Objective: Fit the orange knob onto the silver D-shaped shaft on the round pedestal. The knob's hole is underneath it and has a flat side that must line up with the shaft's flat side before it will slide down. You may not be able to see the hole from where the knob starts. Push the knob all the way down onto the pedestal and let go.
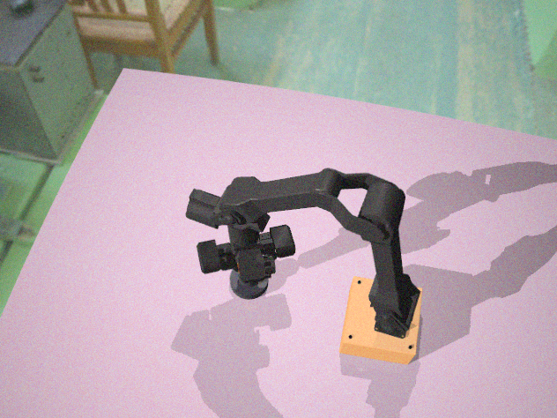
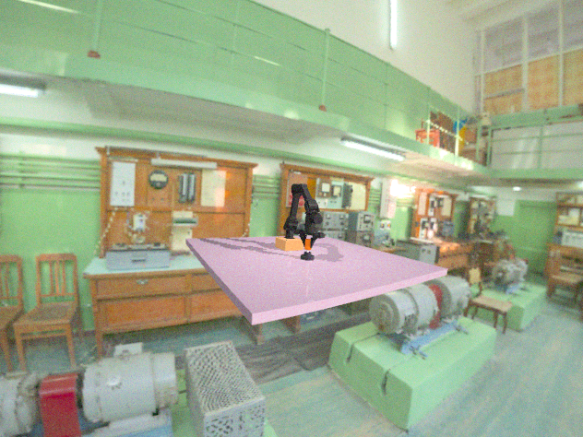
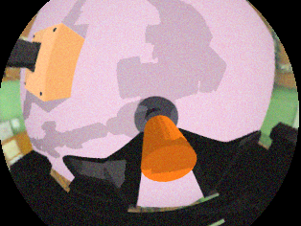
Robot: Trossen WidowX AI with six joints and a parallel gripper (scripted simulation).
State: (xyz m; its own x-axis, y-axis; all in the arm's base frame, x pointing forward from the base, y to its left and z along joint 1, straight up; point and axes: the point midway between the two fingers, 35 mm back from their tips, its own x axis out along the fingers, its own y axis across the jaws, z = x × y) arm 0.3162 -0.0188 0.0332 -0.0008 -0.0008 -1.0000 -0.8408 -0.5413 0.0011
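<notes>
The orange knob lies 3 cm above my gripper tip. Round my gripper tip: dark round pedestal (4 cm below).
</notes>
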